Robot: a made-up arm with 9 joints.
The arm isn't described. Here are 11 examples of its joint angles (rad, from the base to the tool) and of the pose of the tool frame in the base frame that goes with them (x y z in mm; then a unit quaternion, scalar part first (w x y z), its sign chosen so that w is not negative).
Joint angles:
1: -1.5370 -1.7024 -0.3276 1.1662 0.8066 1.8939 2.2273 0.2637 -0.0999
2: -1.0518 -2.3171 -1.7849 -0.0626 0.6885 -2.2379 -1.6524 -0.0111 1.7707
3: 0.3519 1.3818 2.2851 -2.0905 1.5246 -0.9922 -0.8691 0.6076 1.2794
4: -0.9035 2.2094 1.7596 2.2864 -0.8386 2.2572 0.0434 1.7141 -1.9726
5: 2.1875 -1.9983 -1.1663 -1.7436 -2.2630 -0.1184 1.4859 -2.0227 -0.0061
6: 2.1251 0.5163 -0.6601 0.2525 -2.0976 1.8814 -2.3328 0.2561 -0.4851
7: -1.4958 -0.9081 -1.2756 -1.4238 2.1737 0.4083 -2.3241 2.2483 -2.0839
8: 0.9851 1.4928 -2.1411 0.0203 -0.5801 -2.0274 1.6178 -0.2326 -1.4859
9: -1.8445 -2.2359 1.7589 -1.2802 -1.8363 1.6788 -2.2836 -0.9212 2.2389
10: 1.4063 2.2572 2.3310 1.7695 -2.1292 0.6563 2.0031 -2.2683 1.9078
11: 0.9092 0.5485 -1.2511 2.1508 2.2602 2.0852 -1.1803 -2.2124 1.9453
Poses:
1: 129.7 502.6 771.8 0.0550 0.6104 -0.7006 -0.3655
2: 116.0 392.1 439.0 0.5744 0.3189 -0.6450 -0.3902
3: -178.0 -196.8 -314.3 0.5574 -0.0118 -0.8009 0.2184
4: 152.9 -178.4 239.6 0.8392 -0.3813 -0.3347 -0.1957
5: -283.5 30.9 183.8 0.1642 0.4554 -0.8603 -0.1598
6: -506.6 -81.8 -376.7 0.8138 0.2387 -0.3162 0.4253
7: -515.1 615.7 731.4 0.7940 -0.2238 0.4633 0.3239
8: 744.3 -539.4 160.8 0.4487 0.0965 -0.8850 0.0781
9: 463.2 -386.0 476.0 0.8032 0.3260 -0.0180 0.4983
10: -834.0 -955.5 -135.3 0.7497 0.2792 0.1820 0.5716
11: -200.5 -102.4 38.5 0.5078 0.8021 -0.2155 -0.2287
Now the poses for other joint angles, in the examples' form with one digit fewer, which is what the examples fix.
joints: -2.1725 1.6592 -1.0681 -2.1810 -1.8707 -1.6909 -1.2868 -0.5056 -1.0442
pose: -30 -342 -607 0.395 0.297 -0.634 0.595
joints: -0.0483 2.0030 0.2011 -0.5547 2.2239 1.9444 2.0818 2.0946 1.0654
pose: -195 -1089 -325 0.313 0.022 -0.184 0.932
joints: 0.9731 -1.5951 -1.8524 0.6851 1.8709 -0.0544 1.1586 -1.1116 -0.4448
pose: 10 216 430 0.109 0.715 -0.413 -0.554
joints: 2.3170 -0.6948 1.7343 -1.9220 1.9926 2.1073 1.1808 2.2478 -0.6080
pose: -133 22 -136 0.562 -0.697 0.444 -0.033
